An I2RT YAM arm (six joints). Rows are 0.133 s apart.
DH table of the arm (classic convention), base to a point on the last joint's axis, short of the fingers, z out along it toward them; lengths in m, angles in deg. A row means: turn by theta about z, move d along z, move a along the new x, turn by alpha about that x. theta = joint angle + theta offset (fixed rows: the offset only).
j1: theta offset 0  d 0.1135  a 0.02  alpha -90
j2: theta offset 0  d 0  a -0.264  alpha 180
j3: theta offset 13.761  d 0  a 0.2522  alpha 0
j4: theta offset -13.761  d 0  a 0.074  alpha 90
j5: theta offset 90  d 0  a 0  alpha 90
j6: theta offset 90  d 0.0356  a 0  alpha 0
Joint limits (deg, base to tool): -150..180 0..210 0..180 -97..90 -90..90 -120..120
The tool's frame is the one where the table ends.
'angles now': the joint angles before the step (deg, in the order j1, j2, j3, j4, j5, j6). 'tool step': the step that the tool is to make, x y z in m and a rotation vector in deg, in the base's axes. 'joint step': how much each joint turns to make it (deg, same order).
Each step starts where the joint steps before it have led.
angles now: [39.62, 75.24, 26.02, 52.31, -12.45, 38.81]
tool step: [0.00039, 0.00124, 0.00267, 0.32, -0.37, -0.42]
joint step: [0.24, -0.04, 0.46, -0.02, 0.66, -0.03]
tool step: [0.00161, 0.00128, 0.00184, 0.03, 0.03, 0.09]
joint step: [-0.02, 0.22, 0.65, -0.43, -0.11, 0.05]
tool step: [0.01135, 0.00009, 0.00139, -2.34, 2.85, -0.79]
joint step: [-1.58, 0.81, 2.84, -5.72, -0.79, 0.00]
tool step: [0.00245, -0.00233, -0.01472, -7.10, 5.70, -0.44]
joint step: [-0.70, 0.02, 0.79, -10.11, -0.08, -2.16]
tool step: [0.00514, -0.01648, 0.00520, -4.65, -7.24, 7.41]
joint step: [-4.72, -1.88, -0.02, -1.85, -10.67, -10.36]
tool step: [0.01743, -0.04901, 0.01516, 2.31, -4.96, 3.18]
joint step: [-12.87, -2.73, 0.02, 1.42, -15.89, -2.56]
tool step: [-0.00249, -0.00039, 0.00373, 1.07, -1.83, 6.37]
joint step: [-0.59, -0.03, 0.01, 1.93, -6.97, -0.18]
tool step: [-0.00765, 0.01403, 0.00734, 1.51, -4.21, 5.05]
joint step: [3.34, 0.03, 0.00, 4.35, -1.71, -0.20]
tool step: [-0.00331, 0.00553, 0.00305, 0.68, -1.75, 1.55]
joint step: [1.40, 0.00, -0.01, 1.81, -0.15, -0.10]
